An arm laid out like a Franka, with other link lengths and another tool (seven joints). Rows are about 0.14 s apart.
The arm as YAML. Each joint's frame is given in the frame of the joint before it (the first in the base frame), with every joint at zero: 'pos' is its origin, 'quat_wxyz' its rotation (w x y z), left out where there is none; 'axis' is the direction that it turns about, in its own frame. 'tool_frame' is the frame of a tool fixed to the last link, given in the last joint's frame.
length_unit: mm
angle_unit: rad
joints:
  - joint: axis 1
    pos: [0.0, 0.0, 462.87]
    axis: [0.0, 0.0, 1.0]
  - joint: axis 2
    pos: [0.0, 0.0, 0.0]
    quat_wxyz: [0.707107, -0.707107, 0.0, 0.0]
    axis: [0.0, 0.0, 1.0]
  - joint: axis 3
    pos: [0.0, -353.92, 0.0]
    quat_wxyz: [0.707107, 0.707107, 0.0, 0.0]
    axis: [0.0, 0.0, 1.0]
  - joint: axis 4
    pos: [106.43, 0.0, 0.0]
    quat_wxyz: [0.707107, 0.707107, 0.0, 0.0]
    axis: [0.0, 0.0, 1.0]
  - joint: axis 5
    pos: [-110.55, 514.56, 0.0]
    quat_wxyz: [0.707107, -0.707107, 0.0, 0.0]
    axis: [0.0, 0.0, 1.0]
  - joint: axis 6
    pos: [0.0, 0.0, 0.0]
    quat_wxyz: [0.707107, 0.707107, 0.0, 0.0]
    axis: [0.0, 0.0, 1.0]
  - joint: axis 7
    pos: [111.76, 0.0, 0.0]
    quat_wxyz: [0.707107, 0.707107, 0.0, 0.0]
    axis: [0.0, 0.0, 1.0]
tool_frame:
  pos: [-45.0, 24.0, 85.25]
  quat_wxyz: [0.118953, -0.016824, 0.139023, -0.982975]
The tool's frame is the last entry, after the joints.
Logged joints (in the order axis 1, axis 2, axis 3, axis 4, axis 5, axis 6, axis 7), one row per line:
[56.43, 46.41, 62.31, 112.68, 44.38, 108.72, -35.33]
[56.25, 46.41, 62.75, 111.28, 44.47, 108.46, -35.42]
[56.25, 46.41, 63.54, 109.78, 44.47, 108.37, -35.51]
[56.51, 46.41, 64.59, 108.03, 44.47, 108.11, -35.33]
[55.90, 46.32, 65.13, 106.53, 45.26, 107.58, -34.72]
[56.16, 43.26, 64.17, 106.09, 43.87, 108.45, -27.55]
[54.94, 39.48, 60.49, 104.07, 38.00, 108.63, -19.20]
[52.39, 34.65, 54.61, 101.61, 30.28, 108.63, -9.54]
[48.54, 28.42, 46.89, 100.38, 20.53, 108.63, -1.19]
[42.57, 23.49, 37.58, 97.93, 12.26, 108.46, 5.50]
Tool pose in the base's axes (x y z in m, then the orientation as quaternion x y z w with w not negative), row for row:
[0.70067, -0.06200, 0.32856, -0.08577, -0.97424, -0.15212, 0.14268]
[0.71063, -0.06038, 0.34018, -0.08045, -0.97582, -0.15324, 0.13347]
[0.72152, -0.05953, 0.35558, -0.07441, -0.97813, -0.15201, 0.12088]
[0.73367, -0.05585, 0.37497, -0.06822, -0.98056, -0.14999, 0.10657]
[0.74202, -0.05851, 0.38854, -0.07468, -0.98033, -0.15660, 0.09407]
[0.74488, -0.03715, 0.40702, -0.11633, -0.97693, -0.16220, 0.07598]
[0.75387, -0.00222, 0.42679, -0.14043, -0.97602, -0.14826, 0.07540]
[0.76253, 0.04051, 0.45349, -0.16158, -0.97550, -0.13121, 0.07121]
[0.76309, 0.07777, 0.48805, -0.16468, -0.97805, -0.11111, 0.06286]
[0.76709, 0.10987, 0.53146, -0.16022, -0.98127, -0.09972, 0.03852]
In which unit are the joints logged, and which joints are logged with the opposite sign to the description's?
The joints are logged in degrees. Opposite sign: axis 3, axis 4.
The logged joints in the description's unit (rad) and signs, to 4 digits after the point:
[0.9849, 0.8100, -1.0875, -1.9666, 0.7746, 1.8975, -0.6166]
[0.9817, 0.8100, -1.0952, -1.9422, 0.7761, 1.8930, -0.6182]
[0.9817, 0.8100, -1.1090, -1.9160, 0.7761, 1.8914, -0.6198]
[0.9863, 0.8100, -1.1273, -1.8855, 0.7761, 1.8869, -0.6166]
[0.9756, 0.8084, -1.1367, -1.8593, 0.7899, 1.8776, -0.6060]
[0.9802, 0.7550, -1.1200, -1.8516, 0.7657, 1.8928, -0.4808]
[0.9589, 0.6891, -1.0557, -1.8164, 0.6632, 1.8960, -0.3351]
[0.9144, 0.6048, -0.9531, -1.7734, 0.5285, 1.8960, -0.1665]
[0.8472, 0.4960, -0.8184, -1.7520, 0.3583, 1.8960, -0.0208]
[0.7430, 0.4100, -0.6559, -1.7092, 0.2140, 1.8930, 0.0960]

